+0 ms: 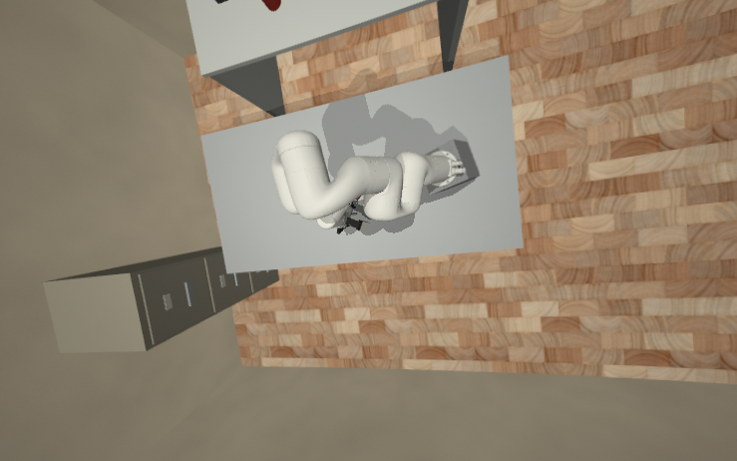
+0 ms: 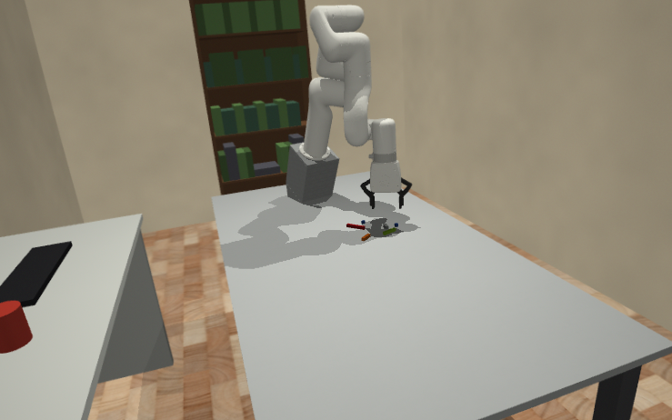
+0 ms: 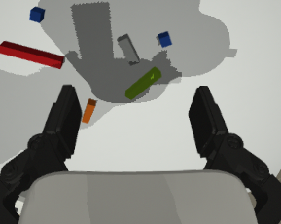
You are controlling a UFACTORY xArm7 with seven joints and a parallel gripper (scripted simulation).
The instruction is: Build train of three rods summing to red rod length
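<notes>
My hand is 10 mm to the left of the grey rod and 80 mm above it. The rest, counted from my hand: lime rod (40 mm ahead, 10 mm to the right, 80 mm below); then orange rod (60 mm ahead, 90 mm to the right, 80 mm below); then red rod (40 mm behind, 100 mm to the right, 80 mm below).
</notes>
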